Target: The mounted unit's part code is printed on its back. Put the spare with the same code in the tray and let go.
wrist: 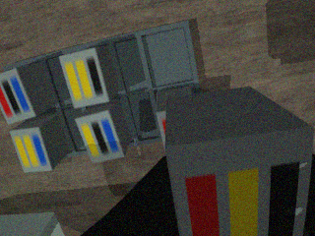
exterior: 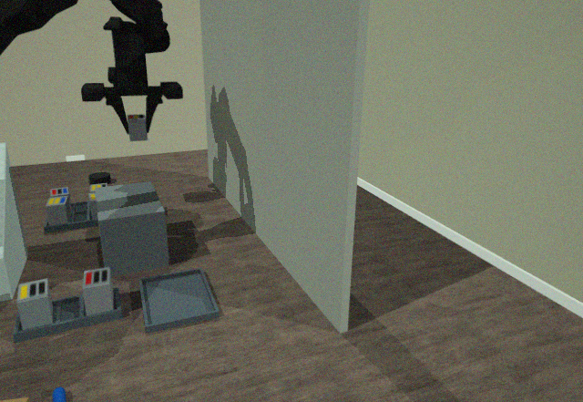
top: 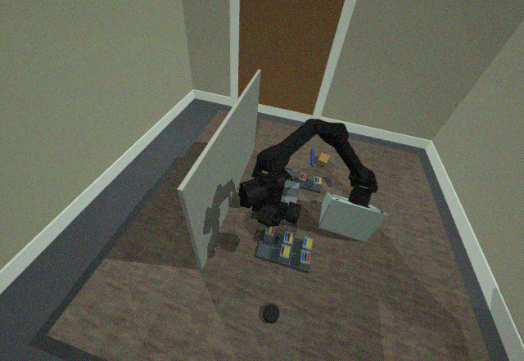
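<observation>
My gripper tip is 1 cm past the grey tray, 38 cm to the left of it and 17 cm above it. Round my gripper tip: tall grey panel (18 cm ahead, 19 cm to the right, 5 cm above); grey spare block (2 cm above); grey mounted unit (5 cm behind, 18 cm to the right, 12 cm below).
</observation>
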